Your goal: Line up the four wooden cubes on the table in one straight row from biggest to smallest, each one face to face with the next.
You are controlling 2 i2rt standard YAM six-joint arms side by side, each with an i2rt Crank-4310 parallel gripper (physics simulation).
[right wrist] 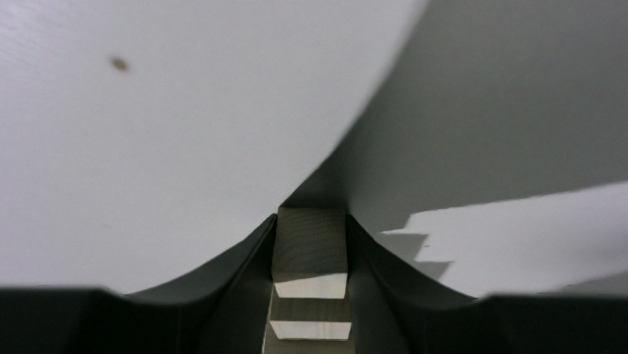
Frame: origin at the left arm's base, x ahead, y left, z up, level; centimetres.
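Where they show: right gripper, between the fingertips: [311, 219].
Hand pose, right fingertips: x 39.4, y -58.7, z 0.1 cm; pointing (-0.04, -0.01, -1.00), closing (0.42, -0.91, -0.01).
After its pixels a point has its place.
My right gripper [311, 219] @(x 39.4, y -58.7, z 0.1 cm) is shut on the smallest wooden cube [310, 242] @(x 40.1, y -58.4, z 1.7 cm), with one fingertip against each side. This cube shows a dark face with wood grain and a pale lit strip below it. A larger cube [311, 330] @(x 35.3, y -60.7, z 3.8 cm) shows directly behind it between the fingers, lower in the right wrist view. Part of a further cube [309, 347] @(x 33.3, y -61.6, z 4.1 cm) shows at the bottom edge. The cubes look lined up in one straight row, but the fingers hide their sides, and I cannot tell whether their faces touch. The fourth cube and my left gripper do not show in this view.
The white table top [200, 150] @(x 41.6, y -53.4, z 0.0 cm) surrounds the row and has a small brown speck at the upper left. A broad dark shadow spreads from the held cube to the upper right, with a stepped shadow edge to the right of the fingers.
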